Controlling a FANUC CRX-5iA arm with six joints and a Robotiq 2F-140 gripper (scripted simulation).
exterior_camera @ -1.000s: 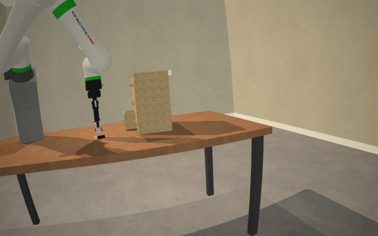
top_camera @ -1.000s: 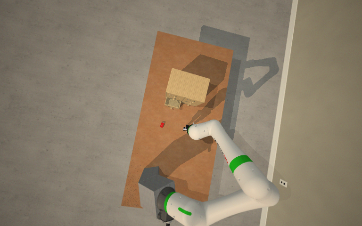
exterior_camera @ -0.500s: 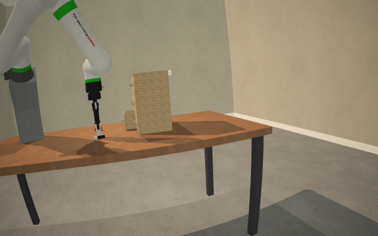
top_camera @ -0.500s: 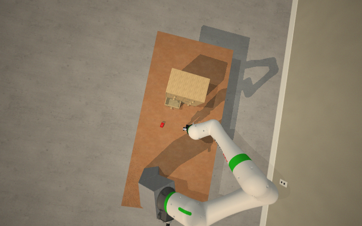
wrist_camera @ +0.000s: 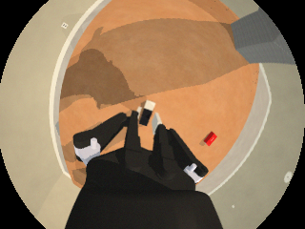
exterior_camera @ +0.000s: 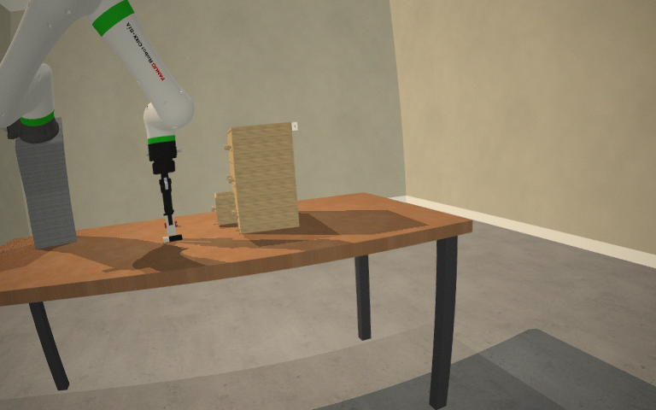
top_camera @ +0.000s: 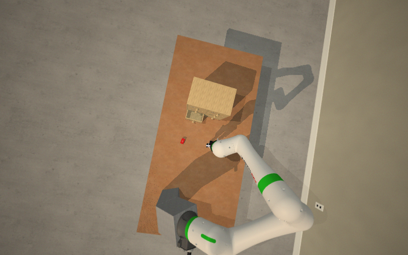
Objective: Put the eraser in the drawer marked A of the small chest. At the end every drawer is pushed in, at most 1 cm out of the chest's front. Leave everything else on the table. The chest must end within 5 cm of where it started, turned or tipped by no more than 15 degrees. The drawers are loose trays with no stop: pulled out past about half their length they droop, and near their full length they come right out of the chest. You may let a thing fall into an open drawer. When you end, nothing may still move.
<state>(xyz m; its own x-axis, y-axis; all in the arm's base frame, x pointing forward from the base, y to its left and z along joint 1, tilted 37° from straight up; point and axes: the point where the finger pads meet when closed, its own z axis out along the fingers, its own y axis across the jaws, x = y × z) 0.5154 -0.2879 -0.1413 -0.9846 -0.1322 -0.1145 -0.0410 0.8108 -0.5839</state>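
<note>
The eraser is 10 mm behind my hand and 50 mm below it. Round my hand: red block (10 mm ahead, 240 mm to the left, 40 mm below).
</note>
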